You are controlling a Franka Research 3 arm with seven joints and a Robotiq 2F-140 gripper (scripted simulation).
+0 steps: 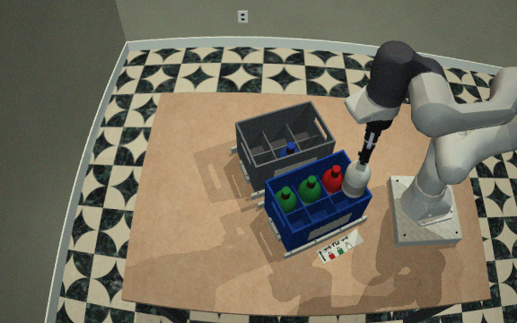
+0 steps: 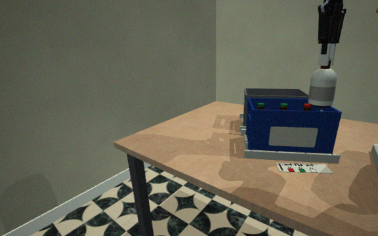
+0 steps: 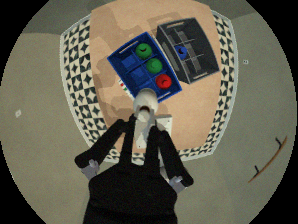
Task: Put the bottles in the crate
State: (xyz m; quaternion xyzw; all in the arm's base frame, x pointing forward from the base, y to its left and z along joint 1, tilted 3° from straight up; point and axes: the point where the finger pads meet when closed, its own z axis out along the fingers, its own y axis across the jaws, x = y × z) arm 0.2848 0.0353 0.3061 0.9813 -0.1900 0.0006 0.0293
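My hand is 8 cm above the white bottle. From my hand the other things lie so: blue crate 10 cm ahead, 26 cm below; then red bottle 4 cm ahead, 8 cm to the right, 26 cm below; then blue bottle 18 cm ahead, 16 cm to the right, 26 cm below.
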